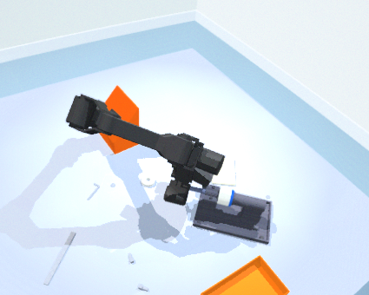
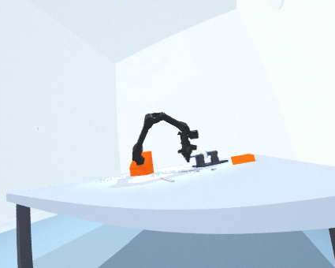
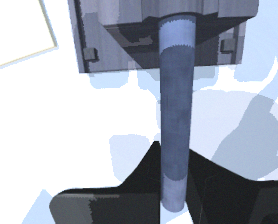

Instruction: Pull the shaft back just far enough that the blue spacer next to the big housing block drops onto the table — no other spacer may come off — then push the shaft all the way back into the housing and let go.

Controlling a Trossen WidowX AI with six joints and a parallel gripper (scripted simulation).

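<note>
The grey-blue shaft is 6 cm ahead of my gripper tip, 5 cm to the left of it and 3 cm above it. Round my gripper tip: thin blue spacer 12 cm ahead, 9 cm to the left, 3 cm above; cream sheet 20 cm to the left, 4 cm below; orange tray 34 cm ahead, 6 cm to the right, 4 cm below.
</note>
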